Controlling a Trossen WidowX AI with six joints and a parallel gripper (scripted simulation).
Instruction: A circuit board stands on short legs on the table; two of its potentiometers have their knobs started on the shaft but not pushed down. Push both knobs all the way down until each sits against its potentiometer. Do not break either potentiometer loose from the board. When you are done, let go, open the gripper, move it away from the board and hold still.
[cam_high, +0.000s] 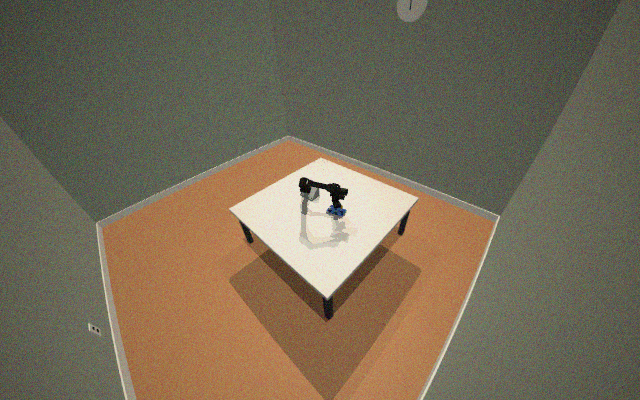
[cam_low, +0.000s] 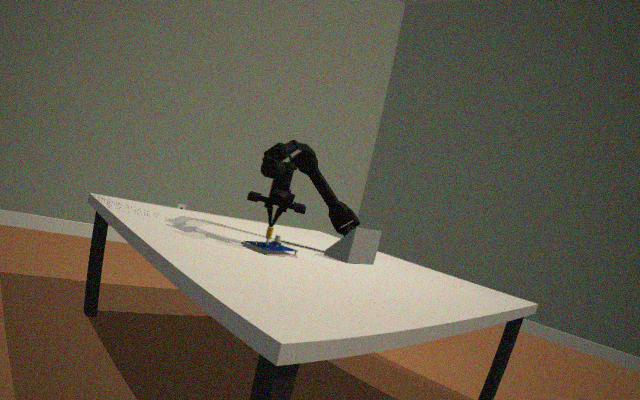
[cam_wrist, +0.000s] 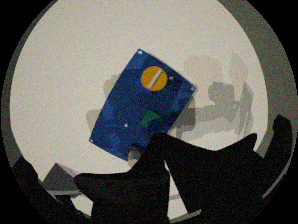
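The yellow knob is 40 mm ahead of my gripper tip and 40 mm to the left of it.
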